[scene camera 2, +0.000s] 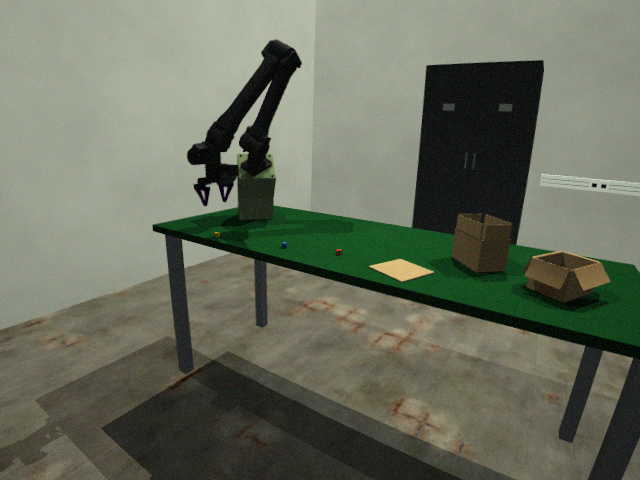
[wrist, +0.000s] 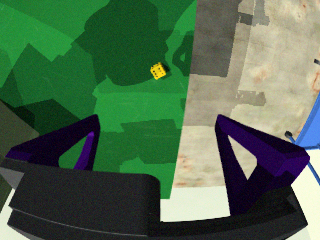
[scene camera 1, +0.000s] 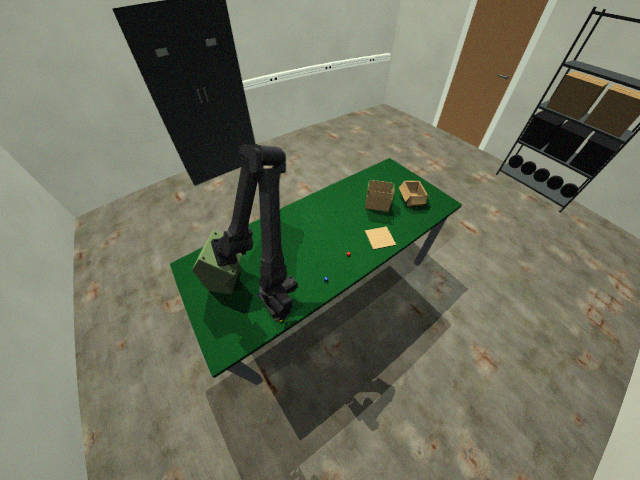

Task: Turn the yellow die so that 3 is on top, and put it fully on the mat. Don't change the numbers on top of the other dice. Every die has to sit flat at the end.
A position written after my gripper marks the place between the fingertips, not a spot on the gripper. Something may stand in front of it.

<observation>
I see my gripper [wrist: 157,120] and a tan mat [scene camera 2: 400,270].
The wrist view misses the tan mat: it is out of frame.
</observation>
